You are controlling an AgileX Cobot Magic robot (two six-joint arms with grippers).
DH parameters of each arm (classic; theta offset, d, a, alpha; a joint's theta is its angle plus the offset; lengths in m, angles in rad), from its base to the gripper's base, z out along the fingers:
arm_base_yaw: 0 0.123 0 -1.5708
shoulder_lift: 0.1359 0 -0.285 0
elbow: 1.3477 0 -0.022 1.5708
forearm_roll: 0 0.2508 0 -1.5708
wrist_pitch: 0 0 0.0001 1.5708
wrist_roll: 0 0.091 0 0
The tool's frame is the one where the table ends.
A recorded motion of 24 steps. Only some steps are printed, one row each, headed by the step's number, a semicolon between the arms.
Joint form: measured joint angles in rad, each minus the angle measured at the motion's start. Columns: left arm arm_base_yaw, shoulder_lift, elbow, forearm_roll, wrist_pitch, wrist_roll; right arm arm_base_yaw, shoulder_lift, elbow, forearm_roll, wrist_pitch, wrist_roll.
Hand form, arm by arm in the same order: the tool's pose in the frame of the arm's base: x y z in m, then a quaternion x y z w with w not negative. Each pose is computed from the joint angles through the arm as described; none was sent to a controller.
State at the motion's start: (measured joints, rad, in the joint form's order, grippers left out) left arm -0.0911 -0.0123 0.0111 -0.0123 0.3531 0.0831; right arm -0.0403 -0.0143 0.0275 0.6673 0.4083 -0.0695
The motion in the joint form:
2: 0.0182 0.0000 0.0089 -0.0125 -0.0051 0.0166; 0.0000 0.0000 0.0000 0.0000 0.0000 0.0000
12: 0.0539 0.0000 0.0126 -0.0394 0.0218 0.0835; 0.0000 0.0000 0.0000 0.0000 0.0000 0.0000
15: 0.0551 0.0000 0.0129 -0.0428 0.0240 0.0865; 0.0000 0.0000 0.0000 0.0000 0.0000 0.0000
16: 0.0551 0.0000 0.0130 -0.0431 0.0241 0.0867; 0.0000 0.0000 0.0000 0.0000 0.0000 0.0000
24: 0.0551 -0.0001 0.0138 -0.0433 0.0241 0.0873; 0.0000 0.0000 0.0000 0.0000 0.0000 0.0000
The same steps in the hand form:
2: 0.0529 -0.0046 0.1758 0.06187 0.79295 -0.00231 0.60614; 0.0518 0.0203 0.1758 0.15831 0.77235 0.24970 0.56219
12: 0.0524 -0.0037 0.1722 0.06816 0.80153 0.01653 0.59383; 0.0518 0.0203 0.1758 0.15831 0.77235 0.24970 0.56219
15: 0.0524 -0.0037 0.1719 0.06807 0.80226 0.01626 0.59286; 0.0518 0.0203 0.1758 0.15831 0.77235 0.24970 0.56219
16: 0.0524 -0.0037 0.1719 0.06808 0.80231 0.01618 0.59279; 0.0518 0.0203 0.1758 0.15831 0.77235 0.24970 0.56219
24: 0.0524 -0.0038 0.1716 0.06828 0.80250 0.01626 0.59251; 0.0518 0.0203 0.1758 0.15831 0.77235 0.24970 0.56219

